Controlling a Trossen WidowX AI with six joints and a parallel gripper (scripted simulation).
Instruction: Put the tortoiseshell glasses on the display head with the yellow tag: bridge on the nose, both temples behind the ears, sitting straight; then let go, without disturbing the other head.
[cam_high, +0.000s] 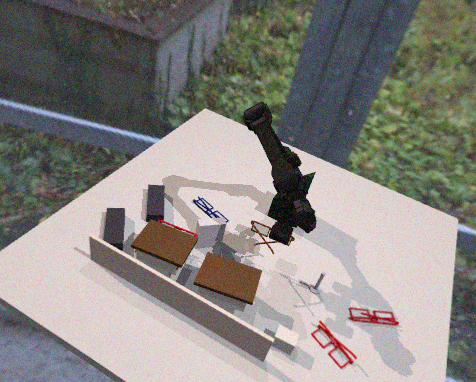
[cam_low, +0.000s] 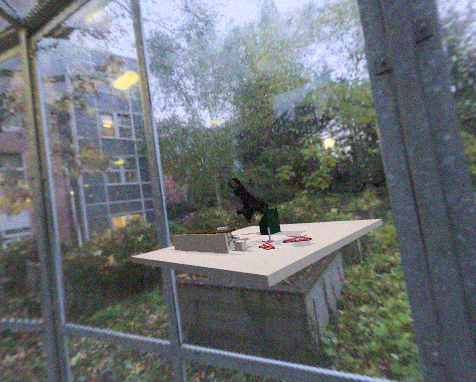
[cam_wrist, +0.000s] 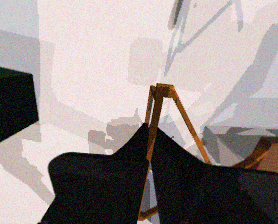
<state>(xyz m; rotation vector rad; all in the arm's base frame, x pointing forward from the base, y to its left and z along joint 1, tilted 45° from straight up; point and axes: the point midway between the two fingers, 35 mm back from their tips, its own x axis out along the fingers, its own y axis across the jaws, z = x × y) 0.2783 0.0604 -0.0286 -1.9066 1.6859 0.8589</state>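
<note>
Now: gripper tip 10 mm short of the grey peg, 170 mm to the right of it and 90 mm above it. From my gripper tip the other things lie so: long wall 340 mm ahead, 160 mm to the right, 60 mm below; cream block 250 mm ahead, 160 mm to the left, 90 mm below.
</note>
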